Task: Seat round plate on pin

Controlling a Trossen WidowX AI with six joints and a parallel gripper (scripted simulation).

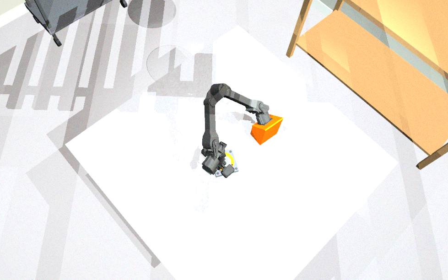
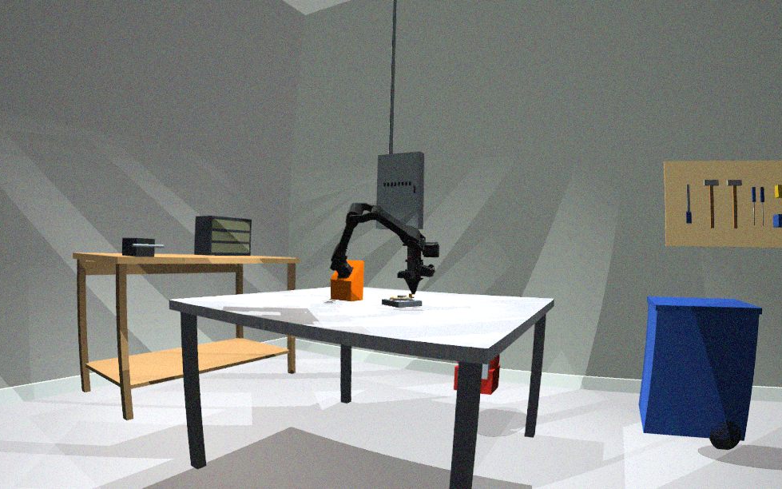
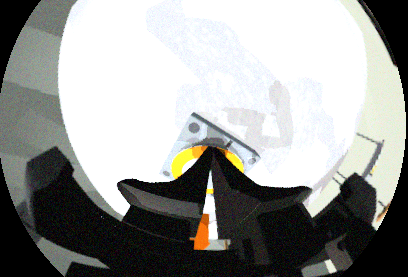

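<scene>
Now: gripper tip 5 cm past the square grey base and 2 cm above it.
</scene>
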